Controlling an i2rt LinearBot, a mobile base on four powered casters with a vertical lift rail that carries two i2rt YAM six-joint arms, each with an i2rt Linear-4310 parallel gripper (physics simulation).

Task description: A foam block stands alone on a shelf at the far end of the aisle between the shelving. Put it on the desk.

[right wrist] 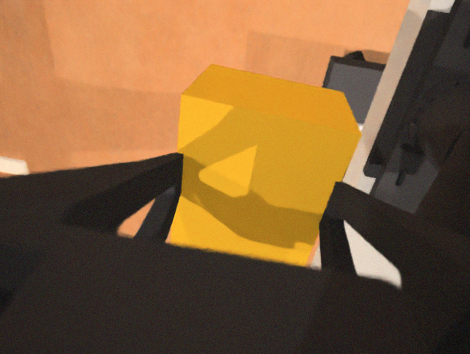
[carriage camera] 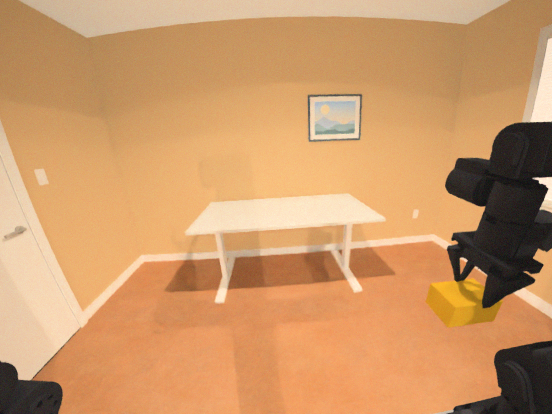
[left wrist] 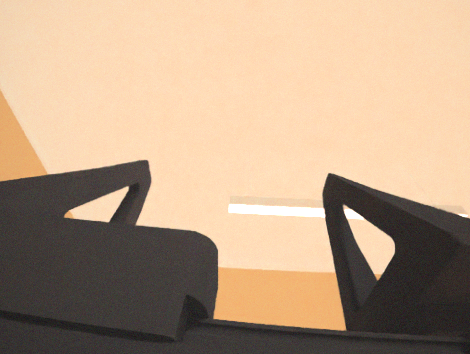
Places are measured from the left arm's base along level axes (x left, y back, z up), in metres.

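Where they show: left gripper, between the fingertips: (left wrist: 236, 177); right gripper, between the fingertips: (right wrist: 254, 178) (carriage camera: 471, 294); right arm's base, origin of its link: (right wrist: 454, 115).
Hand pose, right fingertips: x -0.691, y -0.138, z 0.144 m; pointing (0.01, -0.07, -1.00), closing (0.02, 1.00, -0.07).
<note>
After its pixels a point has its place.
The yellow foam block (carriage camera: 457, 302) @[y -0.120, x -0.642, z 0.151 m] (right wrist: 265, 150) @[y -0.136, x -0.708, z 0.151 m] is held between the fingers of my right gripper (carriage camera: 471, 292) @[y -0.138, x -0.691, z 0.143 m] (right wrist: 254, 178) @[y -0.138, x -0.691, z 0.143 m], in the air at the right of the carriage view. The white desk (carriage camera: 285, 214) @[y -1.474, x -0.452, z -0.190 m] stands ahead near the far wall, in the middle of the carriage view, some distance beyond the block and to its left. My left gripper (left wrist: 236, 177) @[y -0.031, x -0.006, z 0.440 m] is open and empty, pointing up at the ceiling; its fingers do not show in the carriage view. The shelving does not show in the carriage view.
A door (carriage camera: 30, 280) @[y -0.872, x 1.302, z -0.325 m] is at the left, and part of a window (carriage camera: 542, 100) @[y -1.254, x -2.440, z 0.674 m] shows at the right. A framed picture (carriage camera: 335, 117) @[y -2.006, x -1.033, z 0.610 m] hangs on the far wall above the desk. The desk's feet (carriage camera: 350, 279) reach forward on the orange floor (carriage camera: 320, 345) @[y -0.811, x -0.613, z -0.910 m].
</note>
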